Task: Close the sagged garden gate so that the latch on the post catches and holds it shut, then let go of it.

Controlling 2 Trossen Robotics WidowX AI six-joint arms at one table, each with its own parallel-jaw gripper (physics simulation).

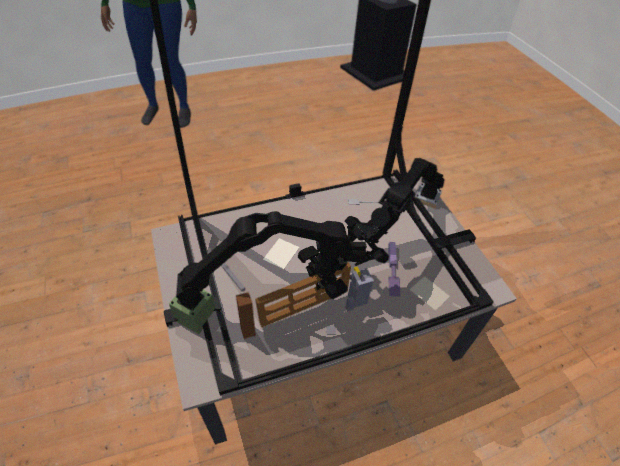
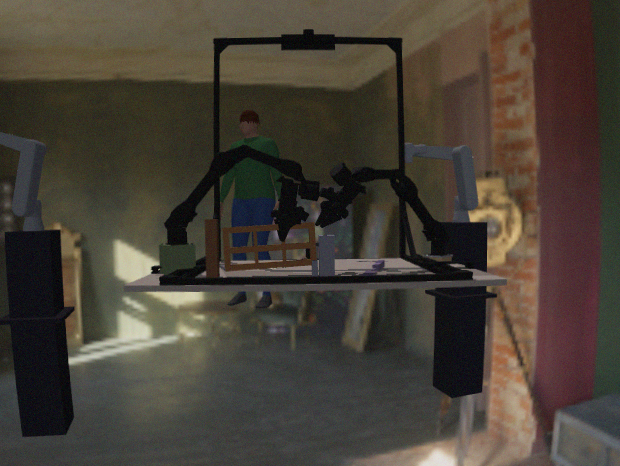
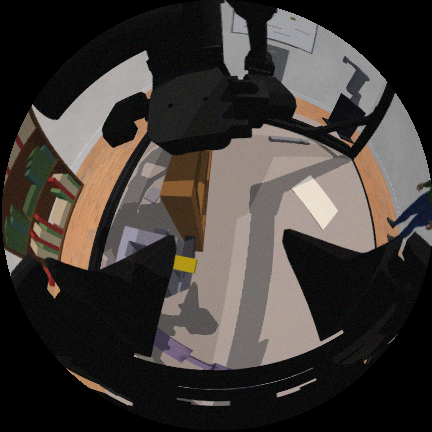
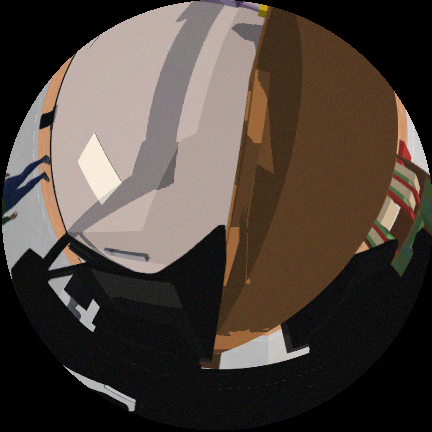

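Where they show: left gripper, fingertip midpoint: (image 2: 318,226) (image 3: 230,239); right gripper, fingertip midpoint: (image 1: 316,286) (image 2: 281,241) (image 3: 203,147) (image 4: 240,230); left arm's base, origin of the base link: (image 1: 428,193) (image 2: 437,254); right arm's base, origin of the base link: (image 1: 190,298) (image 2: 176,244).
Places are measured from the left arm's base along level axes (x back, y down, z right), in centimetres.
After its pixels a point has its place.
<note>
The brown gate (image 1: 261,313) {x -89.0, y -8.0, z 31.8 cm} (image 2: 227,249) {x -88.5, y -6.8, z 31.3 cm} (image 3: 186,205) {x -63.6, y -14.5, z 13.8 cm} (image 4: 325,175) stands upright between the brown hinge post (image 1: 246,318) {x -93.4, y -9.4, z 34.5 cm} (image 2: 212,248) {x -92.9, y -7.3, z 34.0 cm} and the grey latch post (image 1: 358,295) {x -66.6, y -4.8, z 7.7 cm} (image 2: 326,255) {x -65.3, y -4.4, z 6.5 cm}. Its free end sits slightly high, close to the latch post. A yellow piece (image 1: 357,272) {x -62.3, y -10.8, z 10.6 cm} (image 3: 185,263) {x -61.1, y -10.8, z 11.5 cm} shows at the post, beside the gate's end; whether the latch has caught, I cannot tell. My right gripper (image 2: 283,235) {x -72.7, y -9.2, z 20.7 cm} (image 4: 240,230) {x -72.7, y -9.2, z 20.7 cm} is shut on the gate's top, toward the free end. My left gripper (image 2: 320,223) {x -60.3, y -14.1, z 14.9 cm} (image 3: 230,239) {x -60.3, y -14.1, z 14.9 cm} is open and empty, above and behind the latch post.
A purple jointed object (image 1: 393,268) {x -45.3, y 1.4, z 1.2 cm} (image 2: 376,265) {x -43.7, y 0.6, z 1.4 cm} (image 3: 172,345) {x -51.7, y 2.1, z -0.8 cm} lies right of the latch post. A cream patch (image 1: 281,253) {x -57.5, y 2.6, z 41.5 cm} (image 3: 315,202) {x -57.1, y 2.6, z 40.6 cm} (image 4: 100,167) {x -58.1, y 2.6, z 39.9 cm} and a thin grey bar (image 1: 233,278) {x -76.2, y 1.8, z 51.0 cm} lie behind the gate. The two arms' wrists are close together. A black frame edges the table.
</note>
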